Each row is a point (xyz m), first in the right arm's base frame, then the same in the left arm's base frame.
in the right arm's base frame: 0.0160 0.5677 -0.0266
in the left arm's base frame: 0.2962 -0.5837 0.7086
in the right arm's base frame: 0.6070 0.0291 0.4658
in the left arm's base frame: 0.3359 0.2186 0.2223
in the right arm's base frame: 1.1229 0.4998 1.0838
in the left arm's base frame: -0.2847 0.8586 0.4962
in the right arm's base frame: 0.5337 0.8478 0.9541
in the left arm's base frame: -0.1465 0.4232 1.0220
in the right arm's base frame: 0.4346 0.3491 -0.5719
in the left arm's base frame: 0.1038 -0.8444 0.0641
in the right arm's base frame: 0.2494 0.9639 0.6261
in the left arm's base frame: -0.0733 -0.0088 1.1214
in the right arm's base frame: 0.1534 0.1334 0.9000
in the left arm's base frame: 0.6216 0.3946 0.7632
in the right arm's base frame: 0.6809 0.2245 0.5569
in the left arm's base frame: 0.1552 0.2817 0.3461
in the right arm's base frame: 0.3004 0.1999 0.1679
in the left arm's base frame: 0.3885 -0.2090 0.3846
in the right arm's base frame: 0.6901 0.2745 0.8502
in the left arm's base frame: 0.1468 0.5325 0.5063
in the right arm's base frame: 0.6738 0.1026 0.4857
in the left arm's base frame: 0.2395 0.2454 0.2387
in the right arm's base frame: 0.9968 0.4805 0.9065
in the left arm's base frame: -0.2049 0.6559 0.4797
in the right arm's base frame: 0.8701 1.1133 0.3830
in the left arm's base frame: -0.6339 -0.0100 0.7311
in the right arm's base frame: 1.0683 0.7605 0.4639
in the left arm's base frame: -0.5065 0.2262 0.4176
